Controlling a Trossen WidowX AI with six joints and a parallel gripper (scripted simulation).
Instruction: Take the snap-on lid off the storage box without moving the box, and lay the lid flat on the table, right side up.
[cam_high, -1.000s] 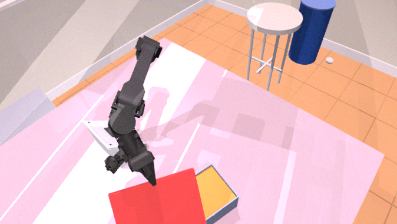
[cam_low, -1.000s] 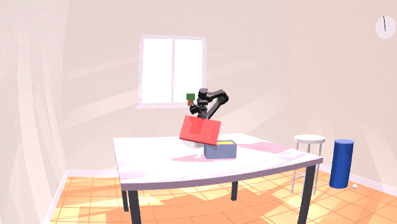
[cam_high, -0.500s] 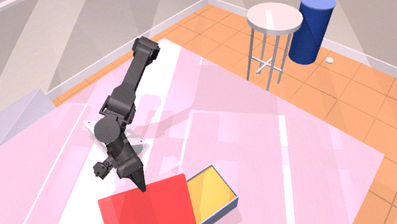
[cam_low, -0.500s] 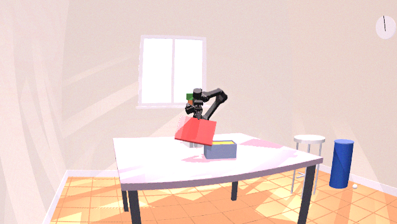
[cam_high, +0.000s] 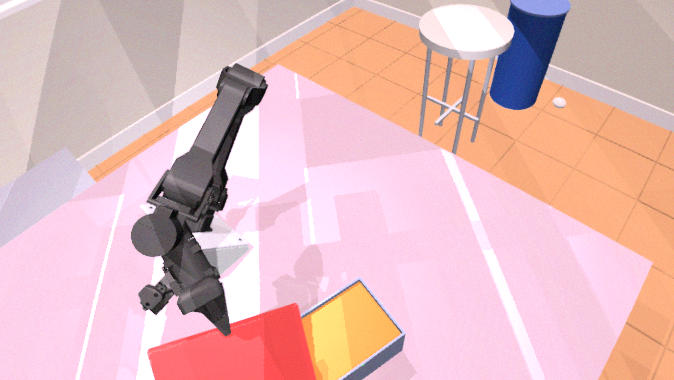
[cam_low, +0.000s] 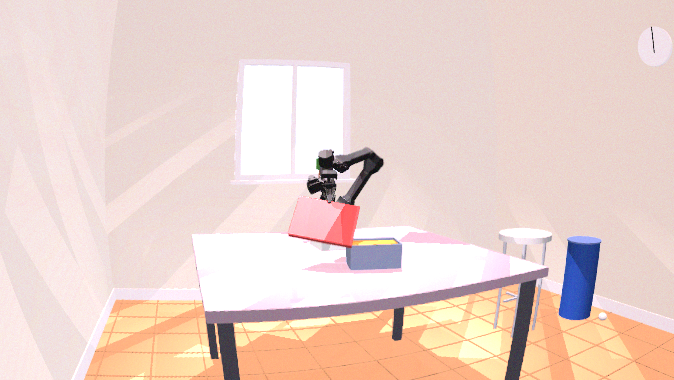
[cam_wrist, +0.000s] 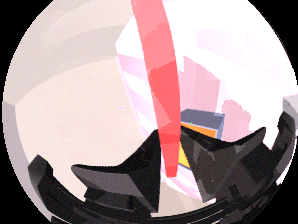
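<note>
Now: gripper tip 5 cm short of the red lid, 4 cm to the left of it and 5 cm above it. Round my gripper tip: grey-blue storage box: 9 cm ahead, 15 cm to the left, 19 cm below.
</note>
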